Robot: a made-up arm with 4 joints.
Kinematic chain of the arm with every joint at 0, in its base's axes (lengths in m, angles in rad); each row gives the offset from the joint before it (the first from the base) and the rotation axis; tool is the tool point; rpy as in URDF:
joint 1: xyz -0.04 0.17 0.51 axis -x
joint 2: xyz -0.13 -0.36 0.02 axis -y
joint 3: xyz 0.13 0 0.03 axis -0.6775 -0.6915 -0.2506
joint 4: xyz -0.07 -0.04 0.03 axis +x
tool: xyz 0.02 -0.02 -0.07 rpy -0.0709 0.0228 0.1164
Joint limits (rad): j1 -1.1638..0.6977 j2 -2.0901..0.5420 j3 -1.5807..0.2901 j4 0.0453..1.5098
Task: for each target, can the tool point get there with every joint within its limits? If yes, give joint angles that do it. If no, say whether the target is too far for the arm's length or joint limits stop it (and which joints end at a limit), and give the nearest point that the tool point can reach.
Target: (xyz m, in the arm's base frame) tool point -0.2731 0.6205 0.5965
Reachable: no: joint limits stop it (at a limit: joint 1, joint 3, joint 4) | nearest point -0.1912 0.0973 0.1839 | short by 0.671 m
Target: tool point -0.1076 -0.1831 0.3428
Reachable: yes | joints -0.4436 -0.3312 -0.8736 0.2824
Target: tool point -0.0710 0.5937 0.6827
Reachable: no: joint limits stop it (at a limit: joint 1, joint 2, joint 4) | nearest point -0.1252 -0.0221 0.8028 | short by 0.630 m
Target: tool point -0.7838 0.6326 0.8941
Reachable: no: too far | nearest point -0.1301 -0.0192 0.8321 | short by 0.925 m
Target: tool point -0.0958 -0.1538 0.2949
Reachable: yes | joints -0.5705 -0.2031 -0.0976 0.4139
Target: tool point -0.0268 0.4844 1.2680
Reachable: no: too far | nearest point -0.1100 -0.0288 0.8729 | short by 0.653 m
